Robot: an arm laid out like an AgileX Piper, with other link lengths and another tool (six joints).
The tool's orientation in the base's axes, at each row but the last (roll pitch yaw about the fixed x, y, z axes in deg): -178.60, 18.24, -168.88; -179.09, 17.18, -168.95; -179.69, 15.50, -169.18; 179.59, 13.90, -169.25
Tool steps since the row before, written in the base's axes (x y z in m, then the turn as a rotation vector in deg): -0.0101, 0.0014, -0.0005, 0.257, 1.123, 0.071; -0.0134, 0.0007, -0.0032, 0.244, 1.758, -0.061; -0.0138, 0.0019, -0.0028, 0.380, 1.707, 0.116; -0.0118, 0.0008, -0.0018, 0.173, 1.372, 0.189
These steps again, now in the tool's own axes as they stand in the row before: 0.0093, 0.0033, -0.0026, -0.467, 1.054, 0.054; 0.0134, 0.0032, -0.0008, -0.533, 1.682, 0.202; 0.0135, 0.0045, -0.0009, -0.699, 1.606, 0.065; 0.0115, 0.0030, -0.0010, -0.459, 1.316, -0.072
